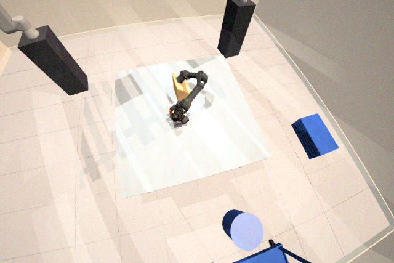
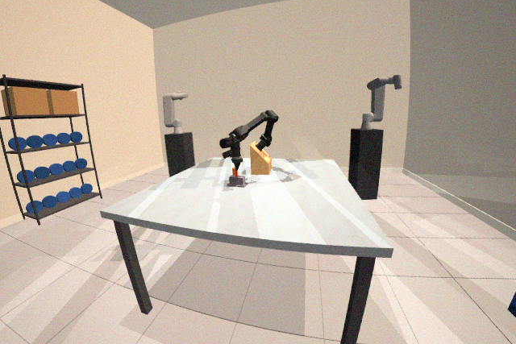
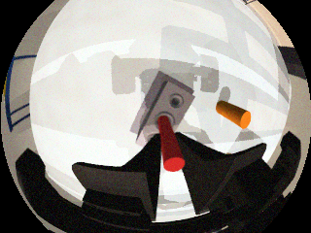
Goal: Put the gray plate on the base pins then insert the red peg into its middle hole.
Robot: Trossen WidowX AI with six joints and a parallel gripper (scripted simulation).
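The red peg is right at my gripper tip. From my gripper tip the other things lie so: gray plate (50 mm below); then base (90 mm below); then orange cylinder (120 mm behind, 40 mm to the right, 60 mm below).
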